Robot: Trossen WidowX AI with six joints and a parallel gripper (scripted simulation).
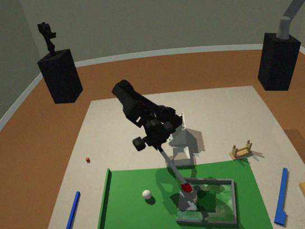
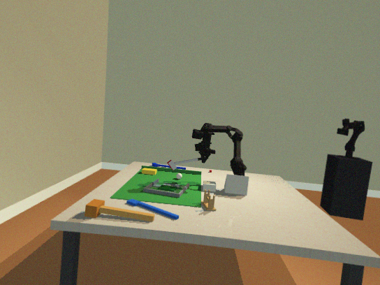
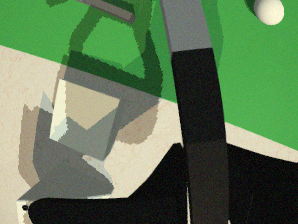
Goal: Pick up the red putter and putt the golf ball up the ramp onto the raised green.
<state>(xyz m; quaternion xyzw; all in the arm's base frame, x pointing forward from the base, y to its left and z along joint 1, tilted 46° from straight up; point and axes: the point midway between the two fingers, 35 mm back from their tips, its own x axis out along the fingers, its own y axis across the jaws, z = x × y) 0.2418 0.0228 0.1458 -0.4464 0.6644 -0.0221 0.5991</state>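
My gripper tip is 10 cm short of the red putter, 7 cm to the right of it and 1 cm below it. Round my gripper tip: green mat (23 cm ahead, 15 cm below, 11 cm to the left); yellow block (41 cm ahead, 13 cm below, 10 cm to the right); white golf ball (17 cm ahead, 13 cm below, 5 cm to the right).
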